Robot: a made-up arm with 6 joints. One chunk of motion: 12 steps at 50 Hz.
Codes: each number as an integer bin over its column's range. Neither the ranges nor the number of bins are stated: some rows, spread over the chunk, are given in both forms.
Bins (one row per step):
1: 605 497 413 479 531 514
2: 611 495 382 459 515 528
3: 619 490 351 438 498 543
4: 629 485 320 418 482 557
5: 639 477 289 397 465 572
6: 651 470 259 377 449 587
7: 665 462 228 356 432 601
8: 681 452 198 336 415 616
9: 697 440 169 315 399 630
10: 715 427 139 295 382 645
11: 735 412 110 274 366 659
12: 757 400 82 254 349 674
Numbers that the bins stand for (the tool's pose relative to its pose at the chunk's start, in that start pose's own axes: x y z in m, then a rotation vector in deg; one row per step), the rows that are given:
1: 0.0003 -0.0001 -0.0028 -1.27 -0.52 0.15
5: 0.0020 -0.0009 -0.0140 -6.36 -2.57 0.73
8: 0.0041 -0.0019 -0.0222 -10.15 -4.12 1.17
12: 0.0079 -0.0040 -0.0326 -15.24 -6.17 1.75
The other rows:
2: 0.0006 -0.0002 -0.0056 -2.51 -1.02 0.29
3: 0.0010 -0.0004 -0.0084 -3.82 -1.55 0.44
4: 0.0015 -0.0006 -0.0112 -5.06 -2.04 0.58
6: 0.0026 -0.0012 -0.0167 -7.60 -3.07 0.88
7: 0.0033 -0.0015 -0.0195 -8.91 -3.59 1.02
9: 0.0049 -0.0024 -0.0248 -11.45 -4.62 1.31
10: 0.0058 -0.0029 -0.0275 -12.69 -5.15 1.46
11: 0.0068 -0.0035 -0.0301 -13.99 -5.64 1.60

